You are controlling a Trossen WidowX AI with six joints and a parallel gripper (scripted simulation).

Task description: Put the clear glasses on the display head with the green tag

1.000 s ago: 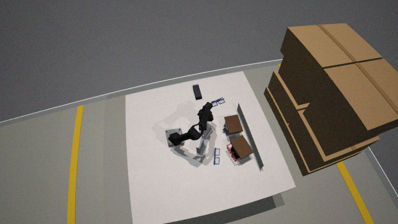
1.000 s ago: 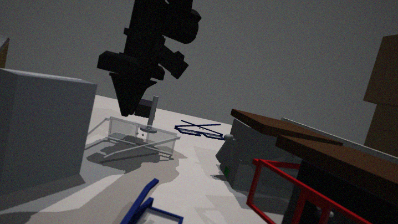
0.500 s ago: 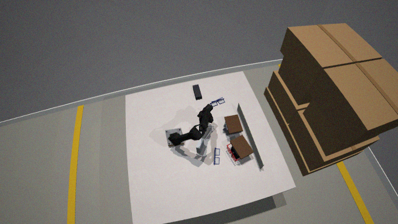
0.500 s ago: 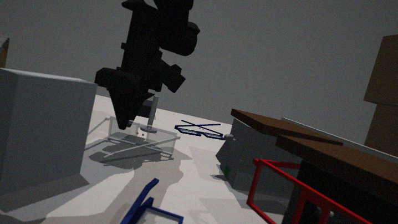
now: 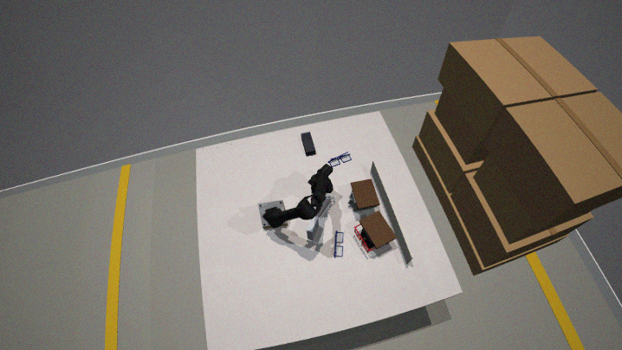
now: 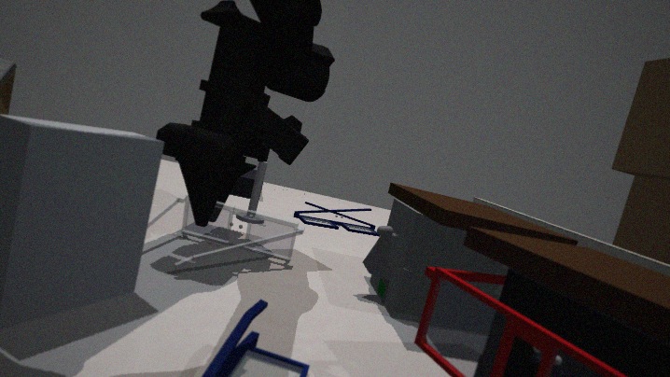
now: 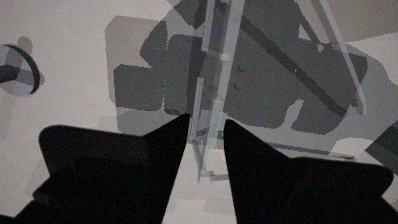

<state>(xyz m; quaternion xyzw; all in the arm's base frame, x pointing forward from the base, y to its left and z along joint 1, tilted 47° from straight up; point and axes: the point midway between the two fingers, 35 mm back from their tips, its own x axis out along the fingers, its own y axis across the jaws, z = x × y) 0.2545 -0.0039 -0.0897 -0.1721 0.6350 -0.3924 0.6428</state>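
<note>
Right now the small post is 6 cm ahead of my gripper tip and 15 cm to the left of it. Also, from my gripper tip: black box (5 cm ahead, 40 cm to the left); grey block (7 cm behind, 18 cm to the right, 4 cm above); grey display head (22 cm ahead, 9 cm to the right, 4 cm above).
</note>
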